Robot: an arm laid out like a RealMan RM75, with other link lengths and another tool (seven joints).
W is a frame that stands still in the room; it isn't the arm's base.
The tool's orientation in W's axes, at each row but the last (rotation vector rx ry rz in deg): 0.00, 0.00, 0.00; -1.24, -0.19, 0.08; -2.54, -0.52, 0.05; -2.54, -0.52, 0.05
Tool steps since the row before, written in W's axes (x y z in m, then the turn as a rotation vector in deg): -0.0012, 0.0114, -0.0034, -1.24, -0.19, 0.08; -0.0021, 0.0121, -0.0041, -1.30, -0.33, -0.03; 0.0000, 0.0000, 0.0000, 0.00, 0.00, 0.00; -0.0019, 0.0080, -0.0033, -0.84, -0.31, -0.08
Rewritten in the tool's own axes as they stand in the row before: -0.0012, 0.0114, -0.0034, -1.24, -0.19, 0.08; -0.0021, 0.0122, -0.0038, -1.30, -0.33, -0.03; 0.0000, 0.0000, 0.0000, 0.00, 0.00, 0.00; -0.0019, 0.0081, -0.0029, -0.84, -0.31, -0.09
